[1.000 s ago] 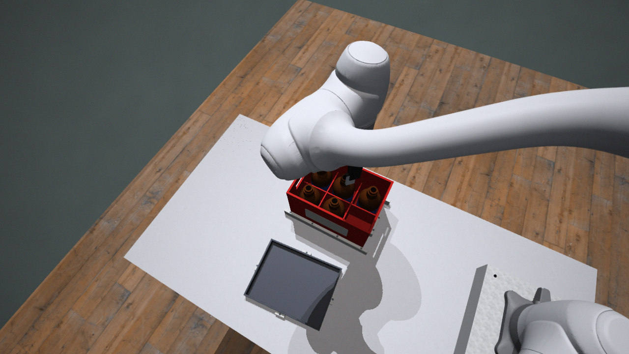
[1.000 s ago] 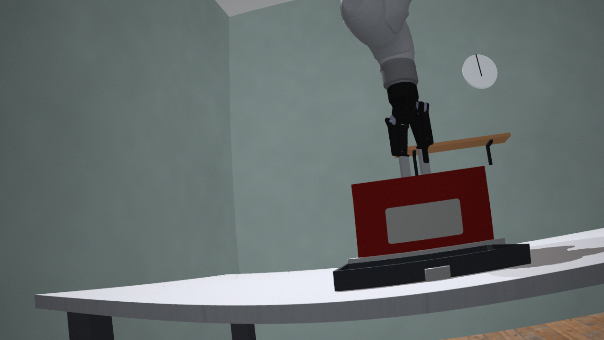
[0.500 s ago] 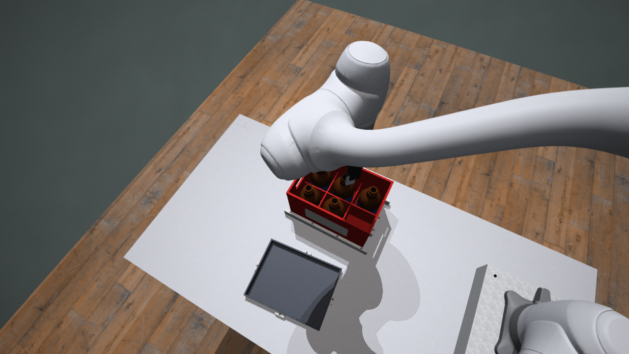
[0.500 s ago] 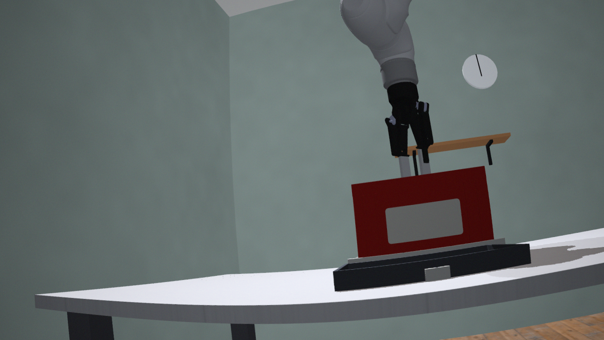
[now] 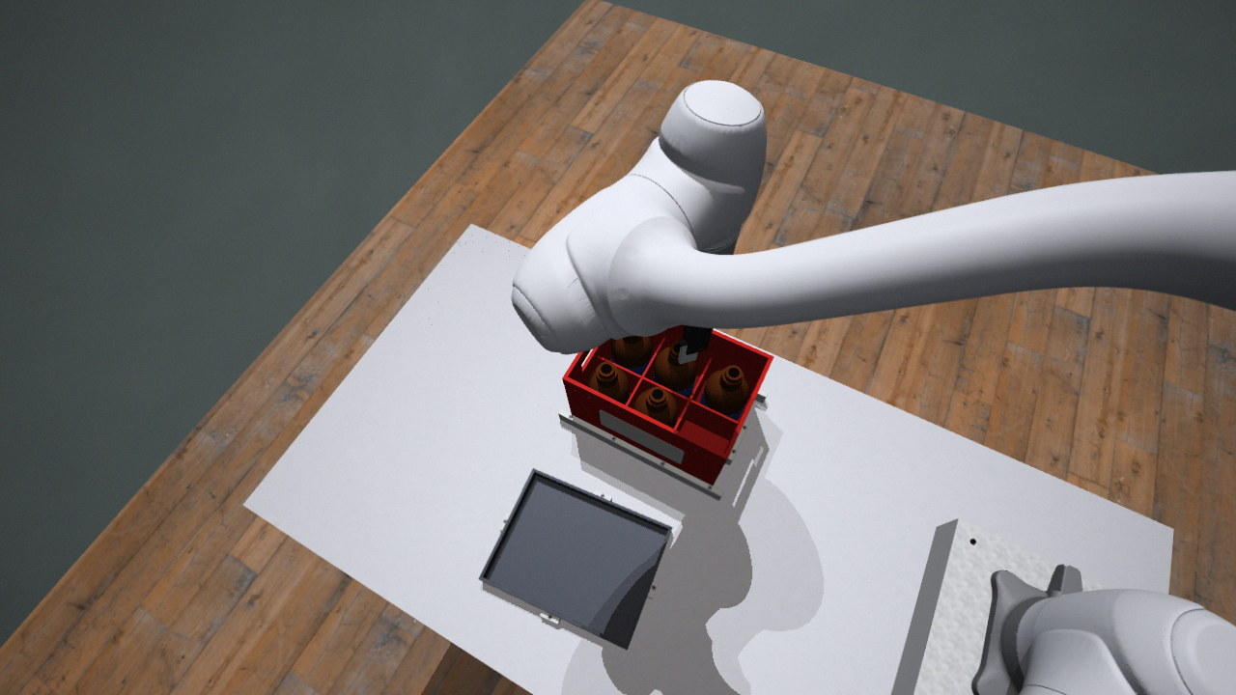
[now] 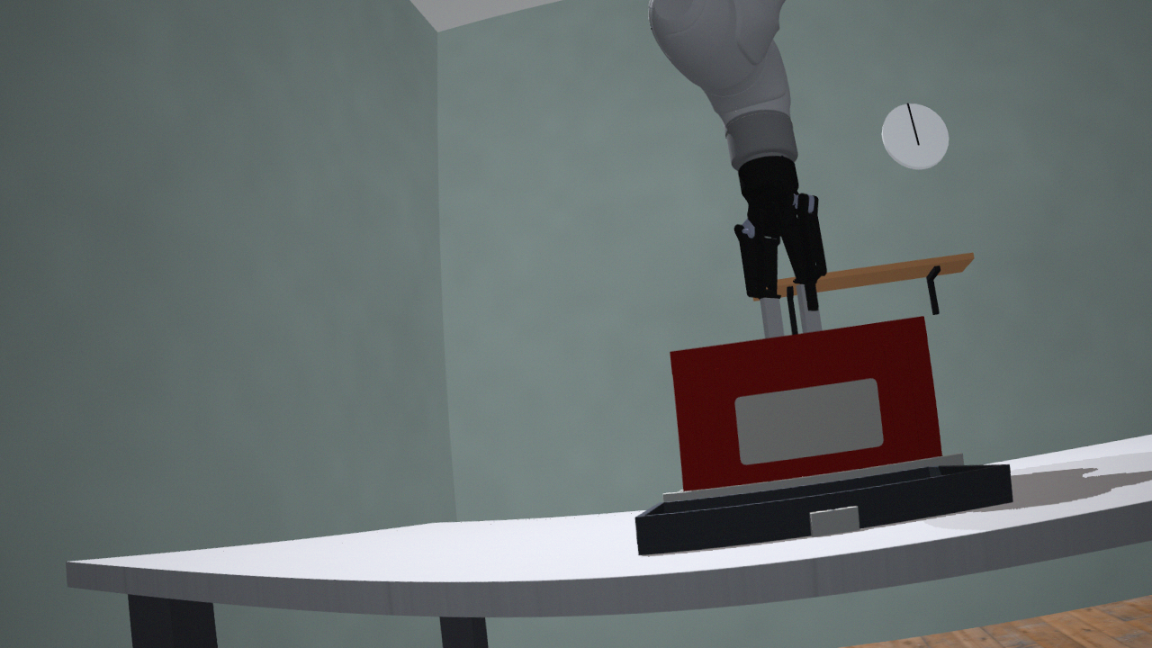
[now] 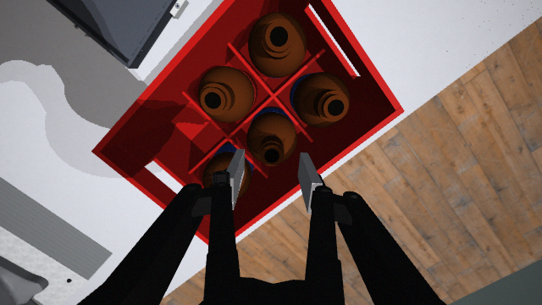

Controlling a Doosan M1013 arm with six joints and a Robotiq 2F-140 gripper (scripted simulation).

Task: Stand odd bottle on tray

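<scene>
Now: hand 40 mm to the right of the crate and 130 mm above it. Also, from my hand: dark tray (20 mm ahead, 330 mm to the left, 200 mm below).
</scene>
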